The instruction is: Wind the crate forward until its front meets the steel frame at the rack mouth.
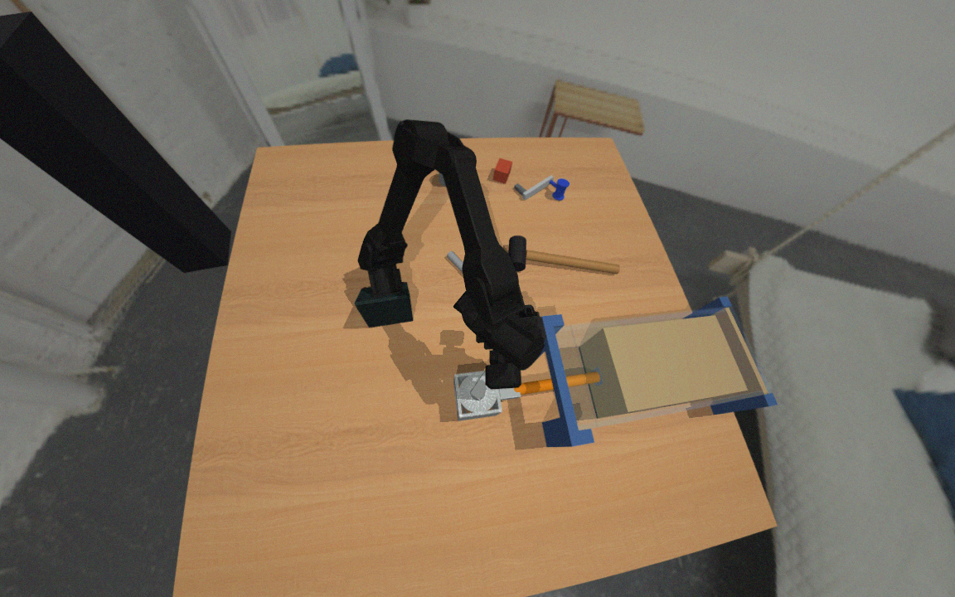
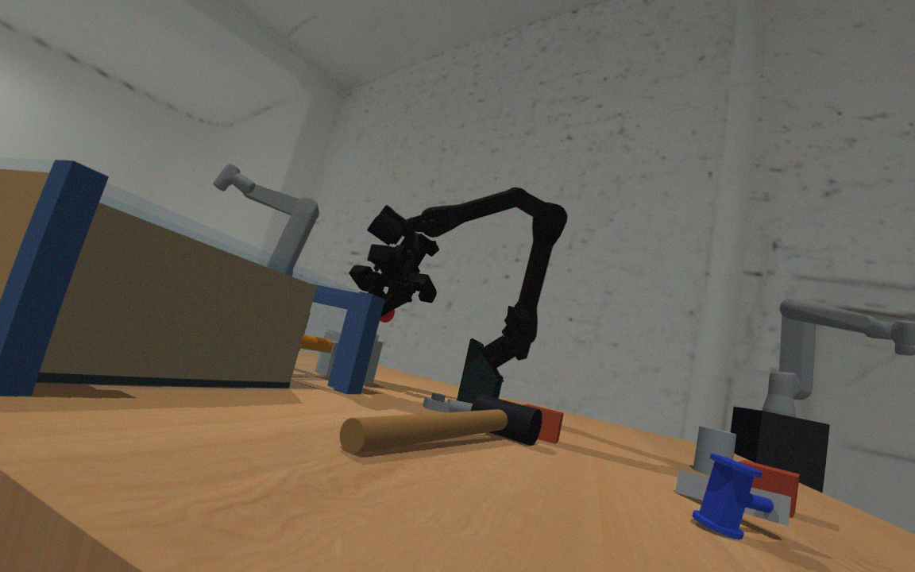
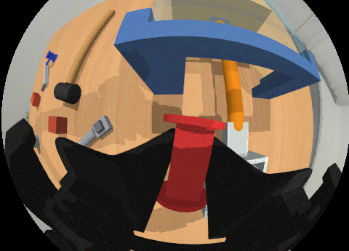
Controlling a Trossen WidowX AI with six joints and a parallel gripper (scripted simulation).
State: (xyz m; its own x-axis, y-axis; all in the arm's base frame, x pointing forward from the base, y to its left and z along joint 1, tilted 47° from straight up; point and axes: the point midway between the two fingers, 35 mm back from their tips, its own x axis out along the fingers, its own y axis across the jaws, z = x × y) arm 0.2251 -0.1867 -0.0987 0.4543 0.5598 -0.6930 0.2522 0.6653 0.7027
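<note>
My gripper tip is 4 cm past the red-knobbed winch handle, 3 cm above it and 2 cm to the left of it. From my gripper tip the other things lie so: winch 11 cm behind, 10 cm below, 7 cm to the right; red knob 2 cm behind; blue steel frame 8 cm to the right, 7 cm ahead, 3 cm below.
</note>
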